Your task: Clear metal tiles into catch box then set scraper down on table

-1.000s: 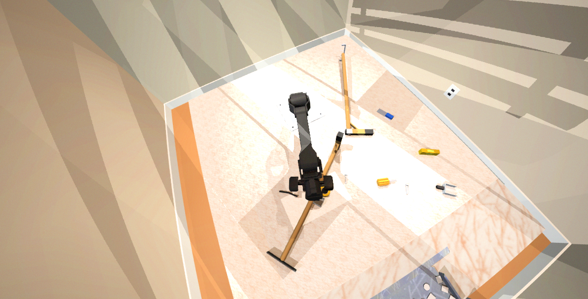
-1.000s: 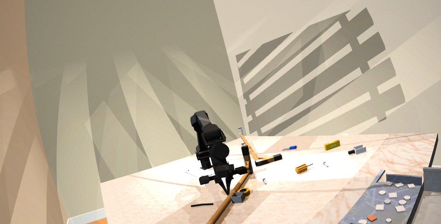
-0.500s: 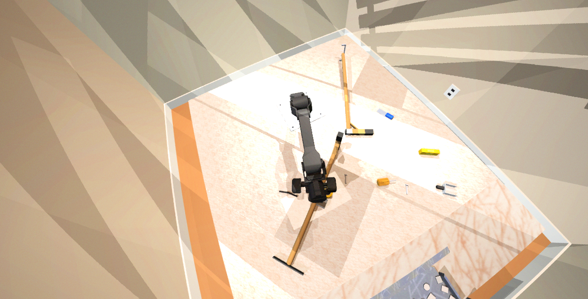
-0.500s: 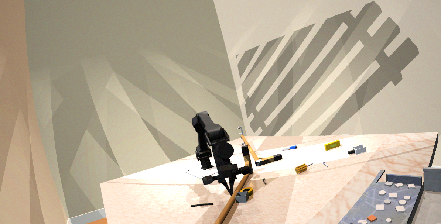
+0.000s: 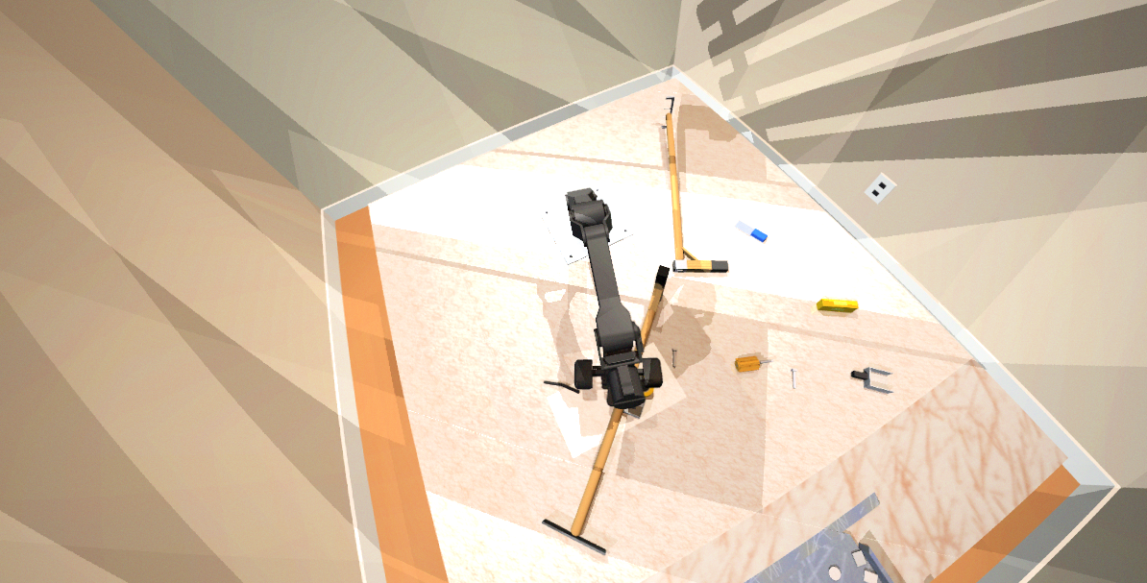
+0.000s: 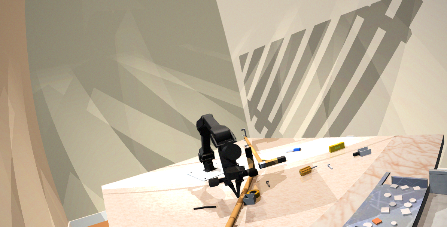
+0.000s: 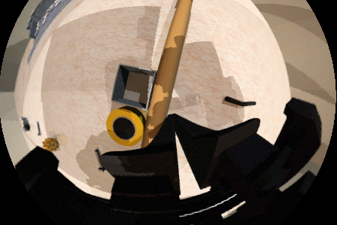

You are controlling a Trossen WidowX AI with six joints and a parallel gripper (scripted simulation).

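The long scraper is 3 cm ahead of my gripper tip and 5 cm above it. Round my gripper tip: grey box 5 cm ahead, 2 cm to the left, 1 cm below; yellow tape roll 2 cm ahead, 6 cm to the left, 1 cm below; black strip 6 cm behind, 12 cm to the right, 1 cm below.
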